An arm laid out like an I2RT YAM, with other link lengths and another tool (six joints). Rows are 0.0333 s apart.
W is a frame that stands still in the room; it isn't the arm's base.
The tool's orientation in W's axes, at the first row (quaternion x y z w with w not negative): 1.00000, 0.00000, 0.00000, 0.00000
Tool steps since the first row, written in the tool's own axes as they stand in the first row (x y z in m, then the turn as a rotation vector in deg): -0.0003, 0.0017, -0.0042, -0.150, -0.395, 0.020; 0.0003, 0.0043, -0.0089, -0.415, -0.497, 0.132; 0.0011, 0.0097, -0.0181, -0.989, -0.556, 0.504; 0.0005, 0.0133, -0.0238, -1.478, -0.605, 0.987; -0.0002, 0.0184, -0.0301, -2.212, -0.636, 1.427; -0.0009, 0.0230, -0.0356, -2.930, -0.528, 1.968; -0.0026, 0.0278, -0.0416, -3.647, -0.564, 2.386; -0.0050, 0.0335, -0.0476, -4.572, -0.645, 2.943; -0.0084, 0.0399, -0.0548, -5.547, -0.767, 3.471; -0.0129, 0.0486, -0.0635, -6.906, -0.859, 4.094
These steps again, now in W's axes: -0.0003, -0.0017, 0.0042, -0.150, 0.395, -0.020; 0.0003, -0.0043, 0.0089, -0.415, 0.497, -0.132; 0.0011, -0.0097, 0.0181, -0.989, 0.556, -0.504; 0.0005, -0.0133, 0.0238, -1.478, 0.605, -0.987; -0.0002, -0.0184, 0.0301, -2.212, 0.636, -1.427; -0.0009, -0.0230, 0.0356, -2.930, 0.528, -1.968; -0.0026, -0.0278, 0.0416, -3.647, 0.564, -2.386; -0.0050, -0.0335, 0.0476, -4.572, 0.645, -2.943; -0.0084, -0.0399, 0.0548, -5.547, 0.767, -3.471; -0.0129, -0.0486, 0.0635, -6.906, 0.859, -4.094
